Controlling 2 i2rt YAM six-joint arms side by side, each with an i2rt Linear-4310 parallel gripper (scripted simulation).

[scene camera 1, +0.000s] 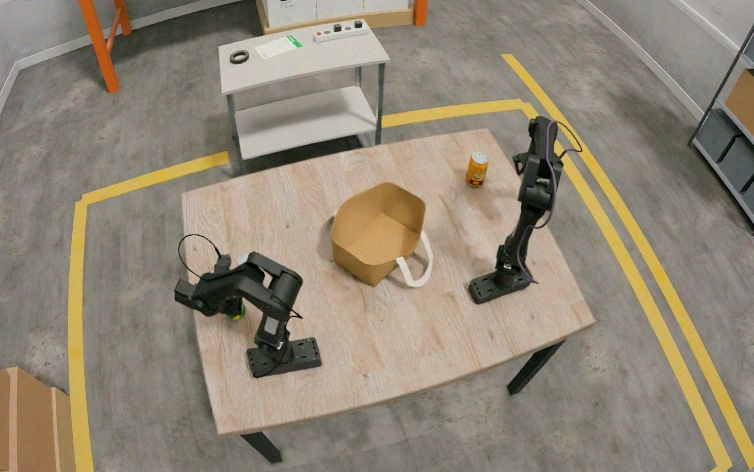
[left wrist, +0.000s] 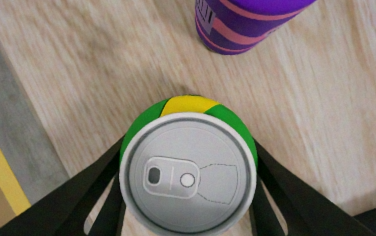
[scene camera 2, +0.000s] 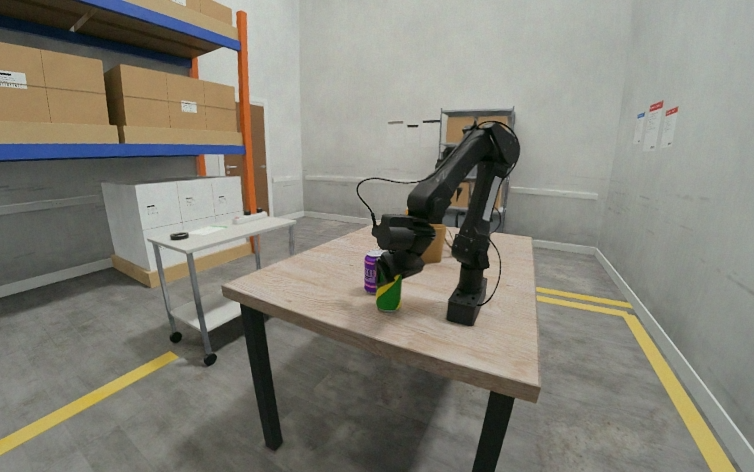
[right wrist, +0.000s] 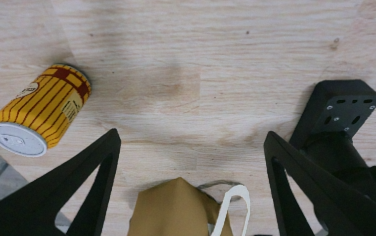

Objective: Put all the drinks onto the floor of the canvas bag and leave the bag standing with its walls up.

Labels:
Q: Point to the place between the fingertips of my left gripper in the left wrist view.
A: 187,138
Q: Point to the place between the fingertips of my left gripper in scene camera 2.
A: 387,282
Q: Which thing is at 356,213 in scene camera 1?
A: A tan canvas bag.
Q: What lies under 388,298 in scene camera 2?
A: A green can.

